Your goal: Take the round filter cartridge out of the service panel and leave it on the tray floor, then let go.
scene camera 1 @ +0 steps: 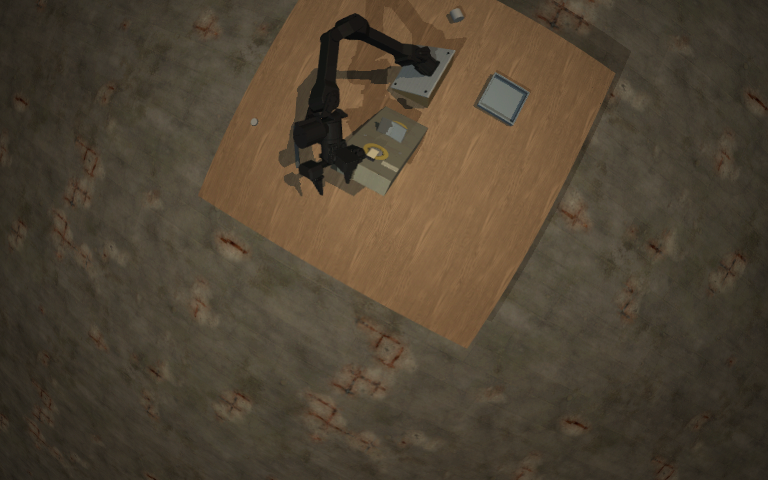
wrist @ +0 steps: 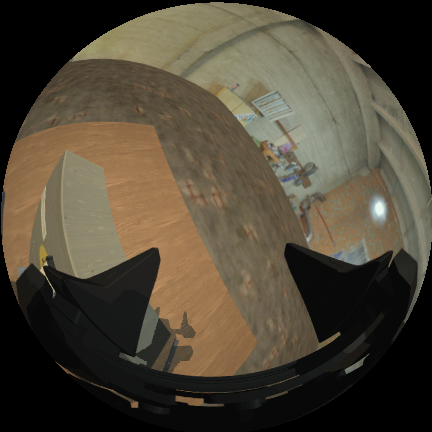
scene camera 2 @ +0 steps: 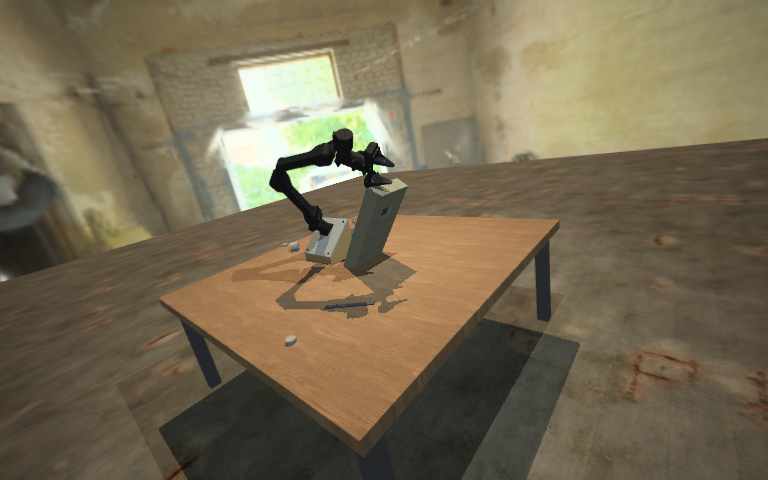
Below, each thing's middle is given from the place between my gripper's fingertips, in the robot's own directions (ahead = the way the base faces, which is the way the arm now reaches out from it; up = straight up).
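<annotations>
The blue-grey tray (scene camera 1: 504,99) sits 0.37 m below my hand, and it is also 0.28 m to the left of my hand and 0.59 m behind it.
</annotations>
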